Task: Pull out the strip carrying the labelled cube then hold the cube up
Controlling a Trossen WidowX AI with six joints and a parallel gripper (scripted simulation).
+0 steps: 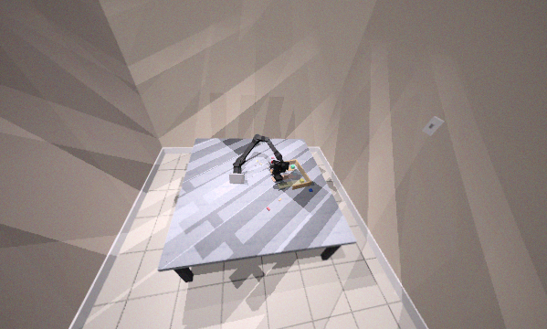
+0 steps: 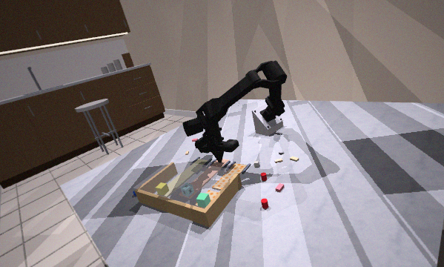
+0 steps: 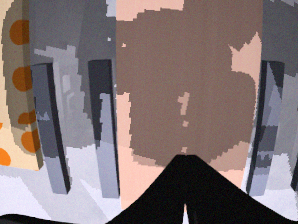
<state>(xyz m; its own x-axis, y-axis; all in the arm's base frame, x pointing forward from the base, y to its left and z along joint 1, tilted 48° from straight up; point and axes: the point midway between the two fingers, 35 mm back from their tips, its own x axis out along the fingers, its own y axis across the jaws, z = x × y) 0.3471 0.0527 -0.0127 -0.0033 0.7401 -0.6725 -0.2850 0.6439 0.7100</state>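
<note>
Now: gripper tip 11 cm to the right of the orange-dotted strip and 4 cm short of it.
</note>
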